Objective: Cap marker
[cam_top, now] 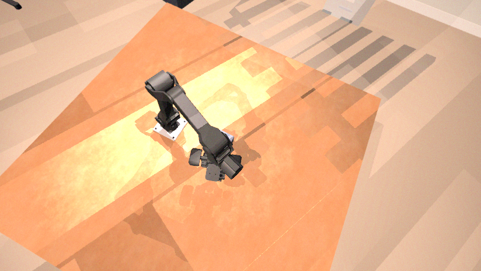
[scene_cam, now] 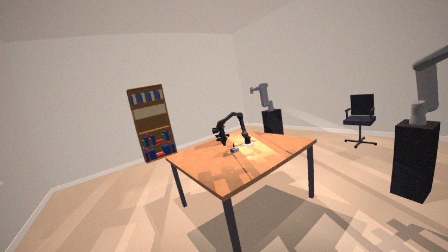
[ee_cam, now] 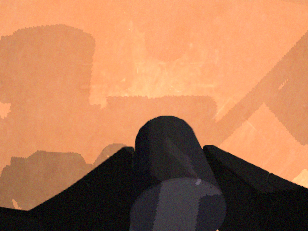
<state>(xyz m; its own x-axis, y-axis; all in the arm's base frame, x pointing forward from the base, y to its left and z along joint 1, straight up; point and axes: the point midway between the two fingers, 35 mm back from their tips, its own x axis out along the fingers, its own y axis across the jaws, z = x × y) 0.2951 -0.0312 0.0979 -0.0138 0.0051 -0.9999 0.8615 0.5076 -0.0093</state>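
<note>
Now: gripper tip 6 cm past the holder block, 12 cm to the right of it and 6 cm above it. Also, from my gripper tip: dark marker cap: 1 cm above.
</note>
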